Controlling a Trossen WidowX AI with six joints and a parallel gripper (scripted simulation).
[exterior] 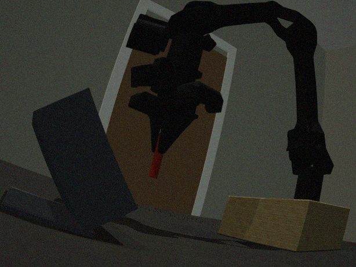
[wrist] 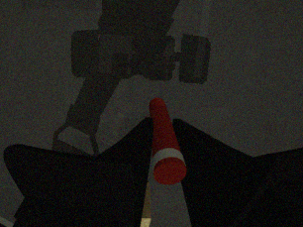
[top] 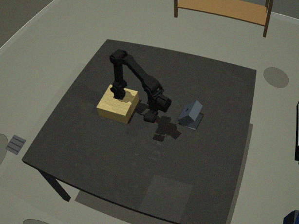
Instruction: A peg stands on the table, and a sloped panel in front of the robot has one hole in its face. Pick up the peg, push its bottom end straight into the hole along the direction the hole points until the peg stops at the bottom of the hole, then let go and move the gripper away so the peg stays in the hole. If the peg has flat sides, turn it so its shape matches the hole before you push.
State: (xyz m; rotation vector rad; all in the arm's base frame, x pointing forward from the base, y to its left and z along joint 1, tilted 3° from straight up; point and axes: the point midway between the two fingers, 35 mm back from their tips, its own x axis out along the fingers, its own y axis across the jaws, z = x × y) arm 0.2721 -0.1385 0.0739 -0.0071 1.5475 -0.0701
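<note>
The sloped panel is 18 cm ahead of my gripper tip, 12 cm to the left of it and 6 cm below it. Round my gripper tip: red peg: 2 cm above; then flat grey foot: 21 cm ahead, 12 cm to the left, 12 cm below.
</note>
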